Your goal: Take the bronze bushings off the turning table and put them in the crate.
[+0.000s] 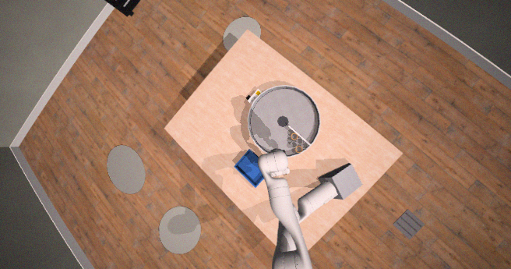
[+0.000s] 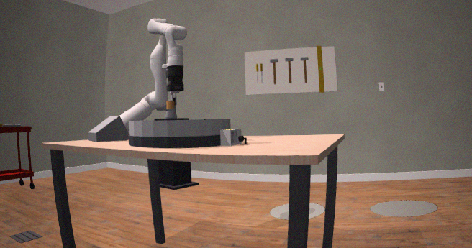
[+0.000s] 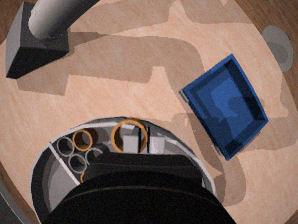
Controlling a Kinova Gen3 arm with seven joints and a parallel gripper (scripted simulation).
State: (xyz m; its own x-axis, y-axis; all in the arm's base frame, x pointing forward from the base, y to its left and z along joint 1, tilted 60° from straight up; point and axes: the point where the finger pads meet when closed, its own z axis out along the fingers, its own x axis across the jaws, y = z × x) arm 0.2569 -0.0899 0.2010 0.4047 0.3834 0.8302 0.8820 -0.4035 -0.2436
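The blue crate is 40 mm ahead of my hand, 190 mm to the left of it and 160 mm below it. From my hand the other things lie so: grey turning table (160 mm ahead, 130 mm to the right, 130 mm below).
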